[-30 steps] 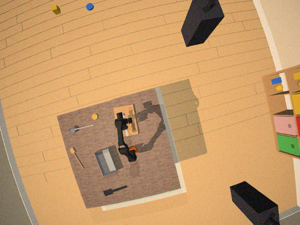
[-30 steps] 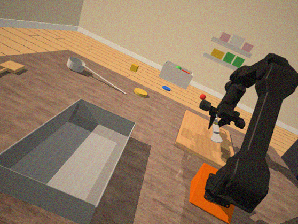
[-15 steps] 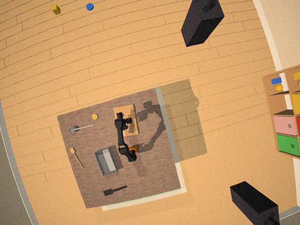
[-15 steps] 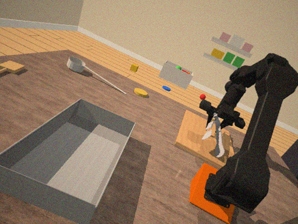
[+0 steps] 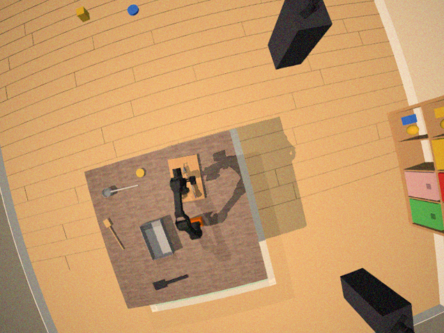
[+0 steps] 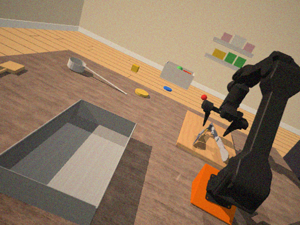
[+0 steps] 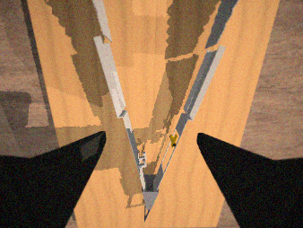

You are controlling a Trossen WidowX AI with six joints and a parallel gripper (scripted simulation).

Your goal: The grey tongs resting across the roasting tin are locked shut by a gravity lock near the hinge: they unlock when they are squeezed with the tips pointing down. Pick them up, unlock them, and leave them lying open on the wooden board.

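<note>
Now: gripper tip 20 mm short of the yellow lock piece, 20 mm to the left of it and 20 mm above it. Round my gripper tip: black spatula (420 mm ahead, 810 mm to the left, 50 mm below); wooden board (10 mm to the right, 40 mm below); grey roasting tin (370 mm ahead, 400 mm to the left, 20 mm below).
</note>
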